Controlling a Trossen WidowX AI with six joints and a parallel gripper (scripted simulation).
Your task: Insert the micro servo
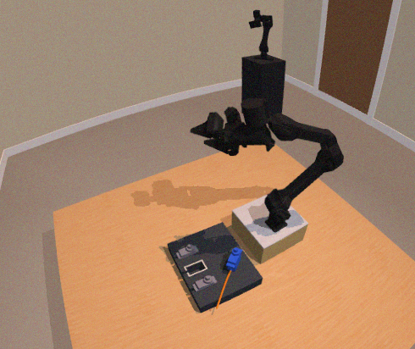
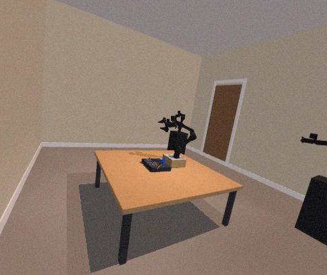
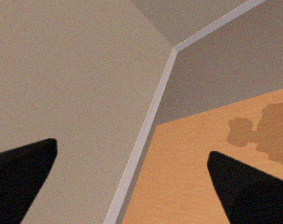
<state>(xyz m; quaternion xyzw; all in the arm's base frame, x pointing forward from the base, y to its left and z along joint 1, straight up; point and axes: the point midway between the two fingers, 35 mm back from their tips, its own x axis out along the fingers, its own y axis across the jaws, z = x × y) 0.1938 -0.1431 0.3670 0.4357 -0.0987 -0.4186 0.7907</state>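
Right now the dark deck is 1 cm ahead of my gripper tip, 15 cm to the left of it and 44 cm below it.
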